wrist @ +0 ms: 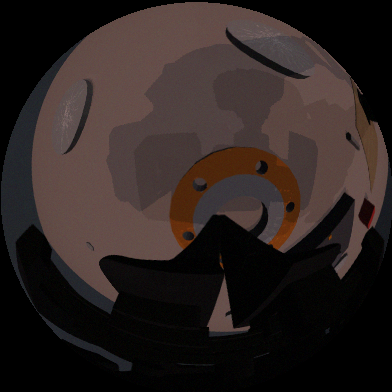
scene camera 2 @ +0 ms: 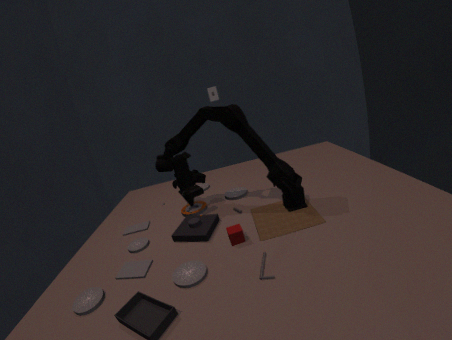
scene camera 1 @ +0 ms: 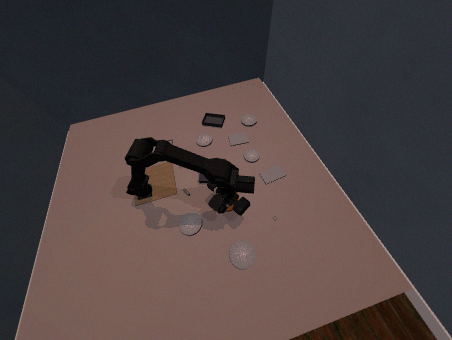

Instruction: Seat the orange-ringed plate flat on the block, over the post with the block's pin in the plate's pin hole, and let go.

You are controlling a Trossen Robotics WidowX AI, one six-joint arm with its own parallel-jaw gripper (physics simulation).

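Places are measured from the arm's base along level axes (x ahead, y left, z up), in metres.
Where they show: gripper, fingertip midpoint: (wrist: 217, 220) (scene camera 2: 192, 206) (scene camera 1: 229, 201); arm's base, origin of the base link: (scene camera 2: 295, 205) (scene camera 1: 144, 192).
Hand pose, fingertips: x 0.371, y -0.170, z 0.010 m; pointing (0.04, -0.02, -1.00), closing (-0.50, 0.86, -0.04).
Each offset is from my fingertips to the top centre of the thing. "*": to the spot under its first point.
The orange-ringed plate @[dx -0.008, dy +0.017, dz +0.000 m] (scene camera 1: 232, 205) (scene camera 2: 186, 211) (wrist: 227, 160) lies on the table beside the block, with a grey inner ring and several holes. My gripper (scene camera 2: 192, 204) (wrist: 217, 220) is shut and empty. Its fingertips are low over the plate and hide part of its ring in the wrist view. The dark square block @[dx -0.034, dy +0.178, dz +0.027 m] (scene camera 1: 203, 177) (scene camera 2: 182, 231) (wrist: 342, 225) has a round post @[* dx -0.037, dy +0.184, dz +0.027 m] (scene camera 2: 194, 221) standing bare on top. A tiny orange spot shows on the block in the wrist view; I cannot tell if it is the pin.
A red cube @[dx -0.163, dy +0.280, dz +0.027 m] (scene camera 2: 235, 235) (wrist: 366, 212) sits near the block. A wooden board (scene camera 1: 164, 182) (scene camera 2: 285, 222) lies under the arm's base. Pale discs (scene camera 1: 190, 223) (scene camera 2: 189, 273) (wrist: 71, 117), flat grey tiles (scene camera 1: 273, 174) (scene camera 2: 134, 269) and a black tray @[dx +0.053, dy +0.517, dz +0.012 m] (scene camera 2: 164, 325) lie around.
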